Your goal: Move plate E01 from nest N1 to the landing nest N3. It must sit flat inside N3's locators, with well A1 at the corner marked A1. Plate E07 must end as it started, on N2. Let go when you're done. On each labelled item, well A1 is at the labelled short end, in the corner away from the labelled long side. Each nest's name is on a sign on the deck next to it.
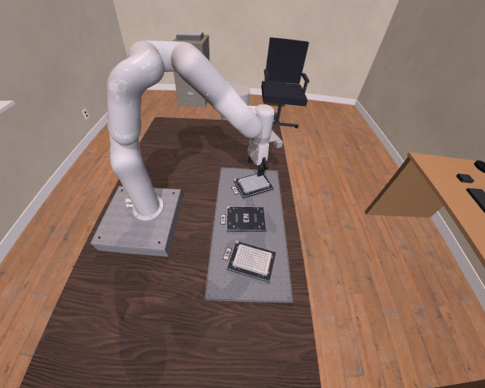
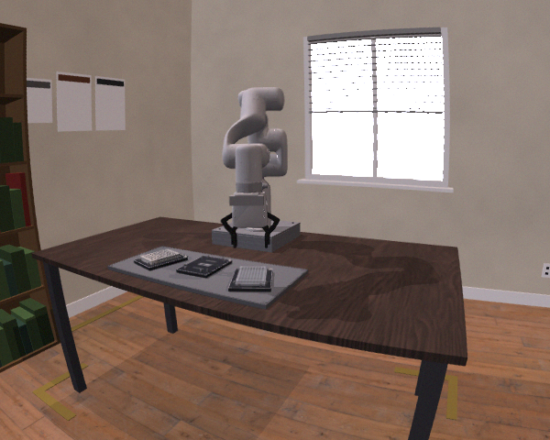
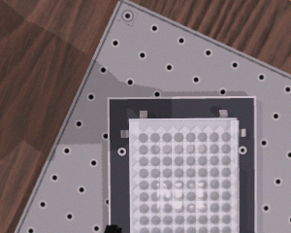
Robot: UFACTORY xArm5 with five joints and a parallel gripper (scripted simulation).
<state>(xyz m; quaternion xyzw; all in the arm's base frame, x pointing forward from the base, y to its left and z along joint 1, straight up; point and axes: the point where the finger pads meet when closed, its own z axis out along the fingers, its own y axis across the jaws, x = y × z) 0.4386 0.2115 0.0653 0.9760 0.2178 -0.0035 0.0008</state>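
Right now my hand is 11 cm above the nest N1. The rest, counted from my hand: nest frame 20 cm to the right, 11 cm below, 3 cm behind.
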